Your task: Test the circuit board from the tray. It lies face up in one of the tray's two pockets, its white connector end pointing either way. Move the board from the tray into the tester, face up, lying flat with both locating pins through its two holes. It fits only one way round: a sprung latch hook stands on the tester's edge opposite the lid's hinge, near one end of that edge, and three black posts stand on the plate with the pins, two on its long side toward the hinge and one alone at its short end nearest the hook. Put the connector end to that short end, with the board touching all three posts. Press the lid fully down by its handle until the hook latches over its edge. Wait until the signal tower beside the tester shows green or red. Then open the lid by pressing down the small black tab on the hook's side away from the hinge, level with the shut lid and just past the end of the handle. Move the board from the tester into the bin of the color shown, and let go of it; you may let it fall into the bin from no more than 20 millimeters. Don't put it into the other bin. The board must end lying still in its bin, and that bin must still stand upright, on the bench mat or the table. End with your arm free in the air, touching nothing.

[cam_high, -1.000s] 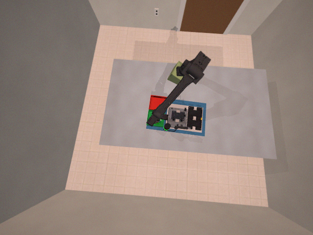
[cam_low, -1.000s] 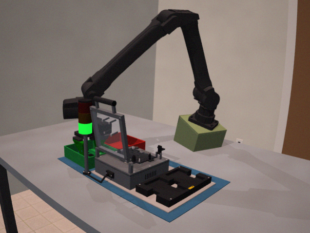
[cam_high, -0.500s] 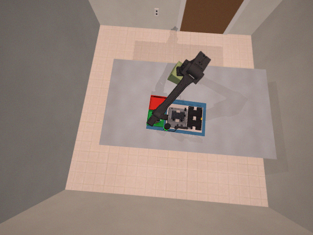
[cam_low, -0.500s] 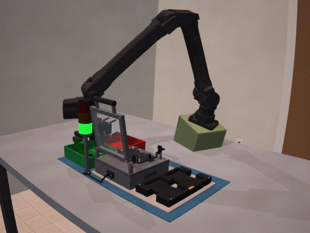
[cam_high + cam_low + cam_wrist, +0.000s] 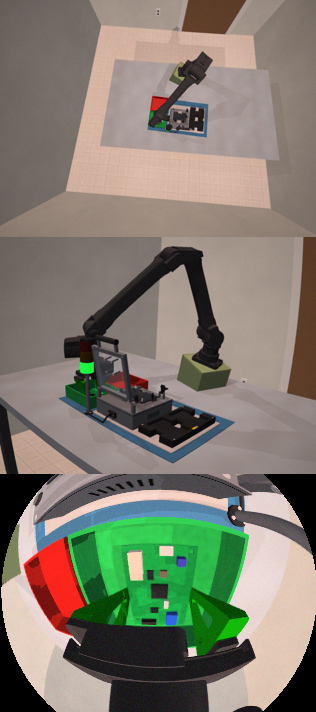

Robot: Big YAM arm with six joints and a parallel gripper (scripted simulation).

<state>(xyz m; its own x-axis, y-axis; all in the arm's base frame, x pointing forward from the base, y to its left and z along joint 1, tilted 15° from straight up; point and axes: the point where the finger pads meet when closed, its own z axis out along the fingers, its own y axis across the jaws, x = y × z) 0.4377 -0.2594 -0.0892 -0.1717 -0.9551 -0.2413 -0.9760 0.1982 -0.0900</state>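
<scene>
My gripper is now 1 cm above the green bin. The rest, counted from my hand: tester plate 21 cm to the left, 5 cm above; then red bin 15 cm behind, 3 cm to the left, 1 cm below; then clear lid 10 cm ahead, 19 cm to the left, 16 cm above.
</scene>
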